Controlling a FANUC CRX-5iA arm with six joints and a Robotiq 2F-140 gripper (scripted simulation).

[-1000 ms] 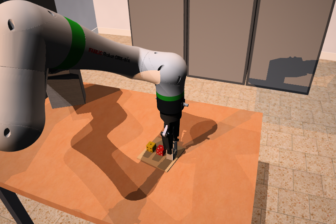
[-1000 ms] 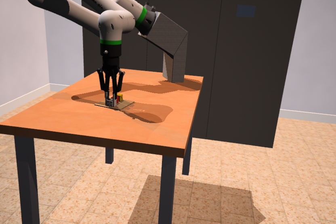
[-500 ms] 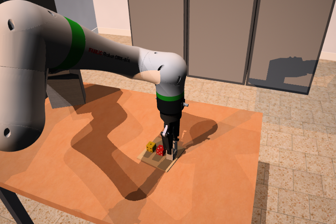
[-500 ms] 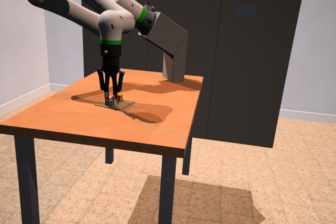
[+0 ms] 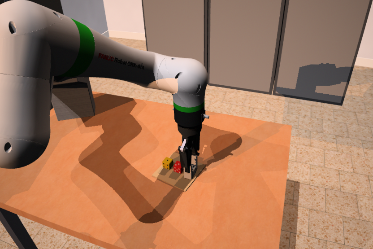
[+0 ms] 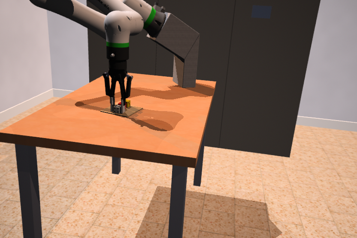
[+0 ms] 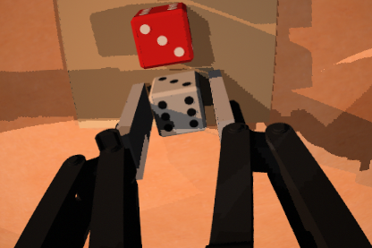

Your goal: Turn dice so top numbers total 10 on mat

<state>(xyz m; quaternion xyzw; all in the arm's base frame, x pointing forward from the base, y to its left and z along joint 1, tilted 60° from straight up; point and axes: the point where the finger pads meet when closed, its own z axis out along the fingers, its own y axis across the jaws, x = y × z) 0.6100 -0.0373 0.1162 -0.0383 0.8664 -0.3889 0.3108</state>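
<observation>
The white die is 20 mm below my hand. From my hand the other things lie so: yellow die 90 mm behind, 20 mm to the left, 20 mm below; then tan mat 40 mm below, 40 mm behind, 10 mm to the left; then red die 40 mm behind, 20 mm below, 10 mm to the left.
</observation>
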